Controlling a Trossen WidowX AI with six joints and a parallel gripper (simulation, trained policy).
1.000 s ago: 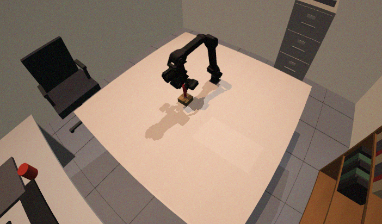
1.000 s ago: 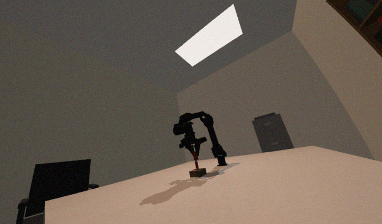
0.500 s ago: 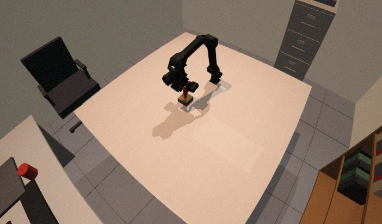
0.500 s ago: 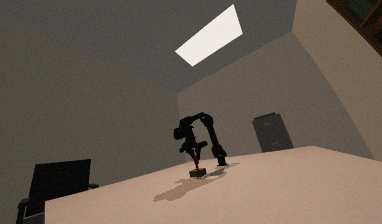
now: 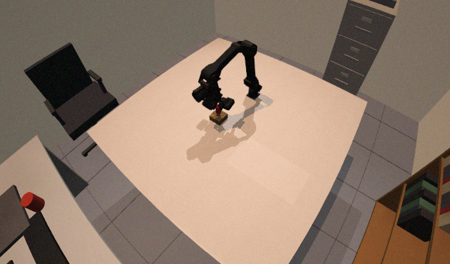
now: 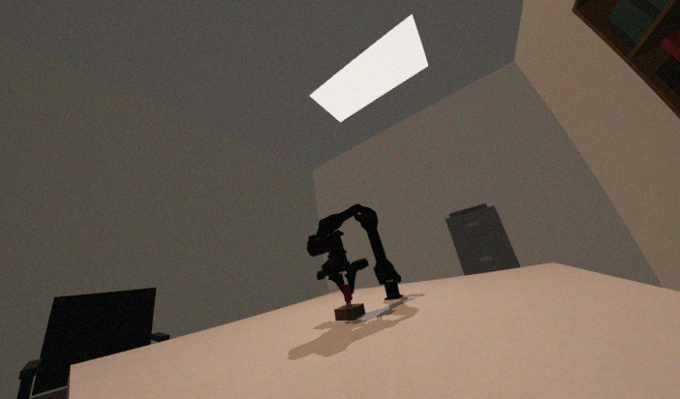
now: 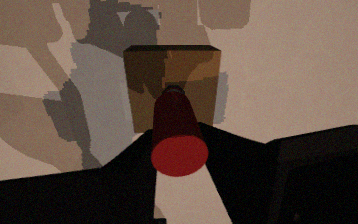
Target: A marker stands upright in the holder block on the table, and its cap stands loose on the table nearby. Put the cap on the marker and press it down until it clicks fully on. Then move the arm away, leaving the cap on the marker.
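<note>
My gripper tip is 1 cm short of the marker. From my gripper tip the other things lie so: red cap 1 cm ahead, 1 cm above; tan holder block 1 cm ahead, 5 cm below.
</note>
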